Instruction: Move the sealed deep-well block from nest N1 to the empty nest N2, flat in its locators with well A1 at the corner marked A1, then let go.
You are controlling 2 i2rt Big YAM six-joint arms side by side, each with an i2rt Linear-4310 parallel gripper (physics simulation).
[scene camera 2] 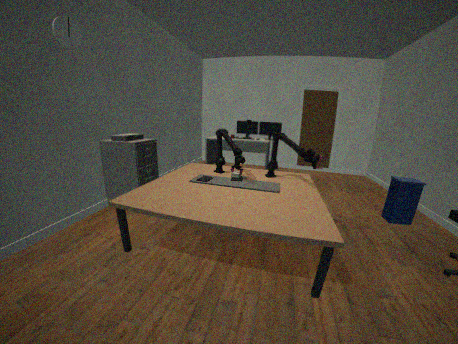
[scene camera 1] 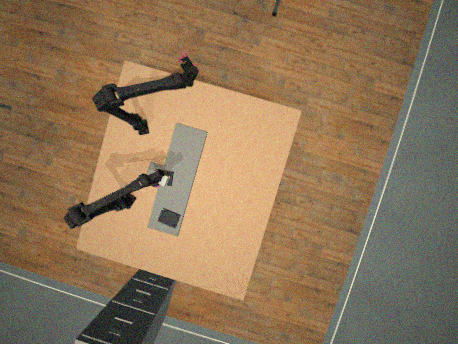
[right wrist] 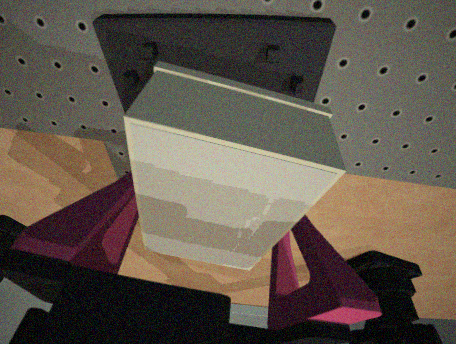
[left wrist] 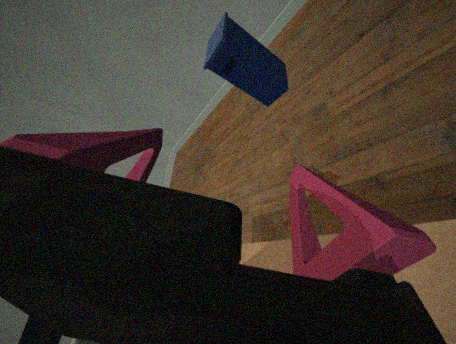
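Seen in the pictures: left gripper, fingertip midpoint: (scene camera 2: pixel 322 163) (scene camera 1: pixel 189 57) (left wrist: pixel 230 154); right gripper, fingertip midpoint: (scene camera 1: pixel 161 178) (right wrist: pixel 219 180); left arm's base, origin of the base link: (scene camera 2: pixel 270 176) (scene camera 1: pixel 143 127) (right wrist: pixel 9 230); right arm's base, origin of the base link: (scene camera 2: pixel 219 172) (scene camera 1: pixel 129 200) (right wrist: pixel 374 266).
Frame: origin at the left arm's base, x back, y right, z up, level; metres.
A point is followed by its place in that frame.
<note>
The white-topped, grey-sided block (scene camera 1: pixel 164 181) @(x -0.124, y 0.484, z 0.087 m) (scene camera 2: pixel 236 177) @(x -0.152, y 0.472, z 0.048 m) (right wrist: pixel 215 165) @(x -0.130, y 0.474, z 0.087 m) is held between the fingers of my right gripper (right wrist: pixel 219 180) @(x -0.088, y 0.455, z 0.057 m) (scene camera 2: pixel 237 171) @(x -0.088, y 0.455, z 0.057 m). It is over a dark nest (right wrist: pixel 210 35) @(x -0.159, y 0.476, z 0.025 m), turned and tilted relative to it in the right wrist view. Locators show beyond the block's far edge; its underside is hidden, and I cannot tell the gap. Another dark nest (scene camera 1: pixel 169 218) @(x -0.074, y 0.800, z 0.024 m) (scene camera 2: pixel 203 178) @(x -0.075, y 0.818, z 0.024 m) is bare, near one end of the grey perforated board (scene camera 1: pixel 192 150) @(x -0.378, y 0.275, z 0.012 m) (scene camera 2: pixel 265 187) @(x -0.378, y 0.228, z 0.004 m). The nest labels and A1 mark are not readable. My left gripper (scene camera 1: pixel 183 57) @(x -0.537, y -0.292, z 0.279 m) (left wrist: pixel 230 154) @(x -0.537, y -0.292, z 0.279 m) is open and empty, beyond the table edge.
The board lies on the wooden table (scene camera 1: pixel 240 175) @(x -0.733, y 0.558, z 0.000 m) (scene camera 2: pixel 225 210) @(x -0.796, y 0.719, z 0.000 m). The left arm (scene camera 1: pixel 150 87) @(x -0.312, y -0.055, z 0.453 m) (scene camera 2: pixel 295 142) @(x -0.344, y -0.077, z 0.446 m) reaches over the table's edge, away from the board. A blue bin (scene camera 2: pixel 402 200) (left wrist: pixel 247 62) stands on the floor, and a grey cabinet (scene camera 2: pixel 120 165) stands beyond the table.
</note>
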